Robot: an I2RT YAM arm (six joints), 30 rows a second.
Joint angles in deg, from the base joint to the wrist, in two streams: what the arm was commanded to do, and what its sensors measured. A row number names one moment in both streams.
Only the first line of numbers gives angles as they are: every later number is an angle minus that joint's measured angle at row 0.
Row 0, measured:
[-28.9 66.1 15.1 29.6 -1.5 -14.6]
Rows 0 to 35, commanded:
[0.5 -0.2 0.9 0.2 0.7 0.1]
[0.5 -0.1 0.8 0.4 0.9 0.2]
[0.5 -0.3 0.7 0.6 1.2 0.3]
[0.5 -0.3 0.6 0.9 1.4 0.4]
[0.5 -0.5 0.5 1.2 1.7 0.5]
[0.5 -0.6 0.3 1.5 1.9 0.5]
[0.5 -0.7 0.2 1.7 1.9 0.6]
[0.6 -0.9 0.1 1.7 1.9 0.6]
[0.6 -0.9 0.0 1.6 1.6 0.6]
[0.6 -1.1 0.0 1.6 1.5 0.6]
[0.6 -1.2 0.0 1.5 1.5 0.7]
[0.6 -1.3 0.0 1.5 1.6 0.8]
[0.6 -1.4 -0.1 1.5 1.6 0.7]
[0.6 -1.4 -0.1 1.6 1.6 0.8]
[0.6 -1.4 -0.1 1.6 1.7 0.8]
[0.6 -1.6 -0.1 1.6 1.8 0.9]
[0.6 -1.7 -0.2 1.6 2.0 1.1]
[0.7 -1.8 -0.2 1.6 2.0 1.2]
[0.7 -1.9 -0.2 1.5 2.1 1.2]
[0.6 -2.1 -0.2 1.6 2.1 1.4]
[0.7 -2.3 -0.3 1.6 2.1 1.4]
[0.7 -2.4 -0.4 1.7 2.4 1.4]
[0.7 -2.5 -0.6 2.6 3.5 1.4]
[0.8 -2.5 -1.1 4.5 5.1 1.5]
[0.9 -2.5 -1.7 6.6 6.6 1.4]
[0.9 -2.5 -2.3 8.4 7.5 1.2]
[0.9 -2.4 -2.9 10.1 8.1 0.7]
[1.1 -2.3 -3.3 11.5 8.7 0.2]
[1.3 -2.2 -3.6 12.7 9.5 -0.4]
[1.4 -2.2 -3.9 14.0 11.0 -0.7]
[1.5 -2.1 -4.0 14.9 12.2 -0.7]
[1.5 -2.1 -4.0 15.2 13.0 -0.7]
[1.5 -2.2 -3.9 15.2 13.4 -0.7]
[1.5 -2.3 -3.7 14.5 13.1 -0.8]
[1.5 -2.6 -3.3 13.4 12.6 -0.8]
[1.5 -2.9 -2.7 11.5 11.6 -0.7]
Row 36, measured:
[1.1 -1.9 -3.4 11.2 10.5 0.0]
